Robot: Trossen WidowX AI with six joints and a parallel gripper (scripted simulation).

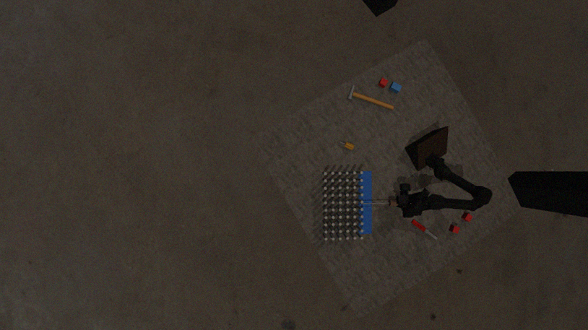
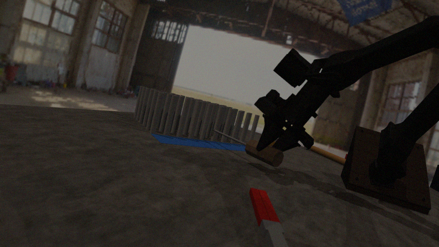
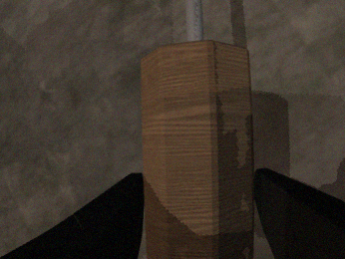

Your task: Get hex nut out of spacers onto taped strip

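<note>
Now: gripper tip 15 cm short of the blue taped strip, 10 cm to the left of it and 4 cm above it. From my gripper tip the other things lie so: red-handled tool: 26 cm to the left, 7 cm behind, 3 cm below; hook tool: 9 cm ahead, 6 cm to the right; small yellow tool: 44 cm to the right, 4 cm ahead, 2 cm below.
</note>
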